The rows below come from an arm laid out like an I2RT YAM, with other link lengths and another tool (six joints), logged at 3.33 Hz.
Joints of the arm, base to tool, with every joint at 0 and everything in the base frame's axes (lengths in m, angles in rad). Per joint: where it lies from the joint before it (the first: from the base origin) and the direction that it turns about. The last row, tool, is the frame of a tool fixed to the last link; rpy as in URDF.
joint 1: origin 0 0 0.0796 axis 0 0 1
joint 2: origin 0.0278 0.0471 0.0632 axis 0 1 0
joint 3: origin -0.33 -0.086 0 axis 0 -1 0
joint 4: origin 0.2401 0.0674 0.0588 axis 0 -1 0
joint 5: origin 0.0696 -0.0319 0.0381 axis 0 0 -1
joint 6: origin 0.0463 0 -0.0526 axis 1 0 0
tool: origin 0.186 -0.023 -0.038 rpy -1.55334 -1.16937 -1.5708
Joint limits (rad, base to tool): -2.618..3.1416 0..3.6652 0..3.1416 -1.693..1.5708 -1.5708..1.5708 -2.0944..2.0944
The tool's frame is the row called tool.
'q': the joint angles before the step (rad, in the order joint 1, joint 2, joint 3, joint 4, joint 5, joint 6). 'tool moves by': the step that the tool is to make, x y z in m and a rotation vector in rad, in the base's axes. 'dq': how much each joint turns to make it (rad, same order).
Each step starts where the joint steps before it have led.
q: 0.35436 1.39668 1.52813 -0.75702 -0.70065 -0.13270
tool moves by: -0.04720 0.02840 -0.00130 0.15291 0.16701 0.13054
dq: 0.00000 -0.01874 -0.09267 0.06039 -0.22457 0.12379
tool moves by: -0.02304 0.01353 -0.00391 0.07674 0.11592 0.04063
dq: 0.01385 -0.01799 -0.08698 0.09816 -0.08782 0.13391
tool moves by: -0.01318 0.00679 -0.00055 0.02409 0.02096 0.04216
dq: 0.01683 -0.00657 -0.02818 0.02821 -0.03797 0.02007
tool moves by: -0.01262 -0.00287 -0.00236 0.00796 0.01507 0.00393
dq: 0.00152 -0.03567 -0.04190 0.01188 -0.00936 0.01909
